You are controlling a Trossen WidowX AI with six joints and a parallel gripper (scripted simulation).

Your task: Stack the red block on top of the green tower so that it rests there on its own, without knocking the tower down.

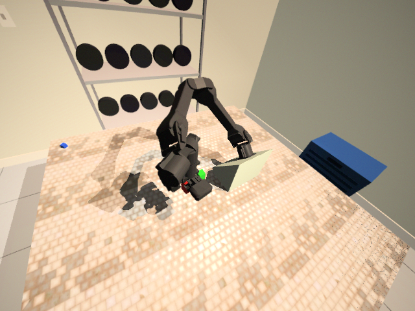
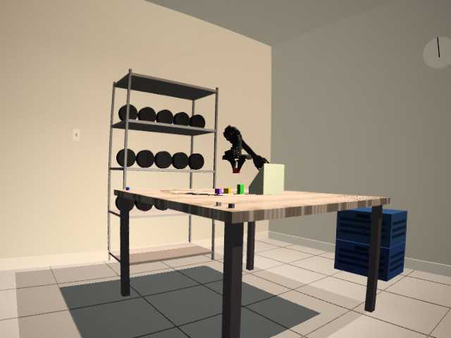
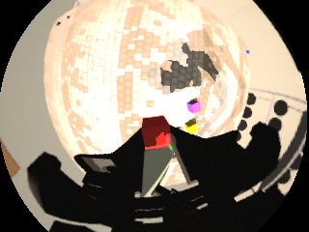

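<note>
The yellow block is 8 cm behind my gripper tip, 16 cm to the right of it and 12 cm below it. Round my gripper tip: small blue block (39 cm ahead, 64 cm to the right, 13 cm below); then red block (1 cm above); then purple block (15 cm to the right, 13 cm below).
</note>
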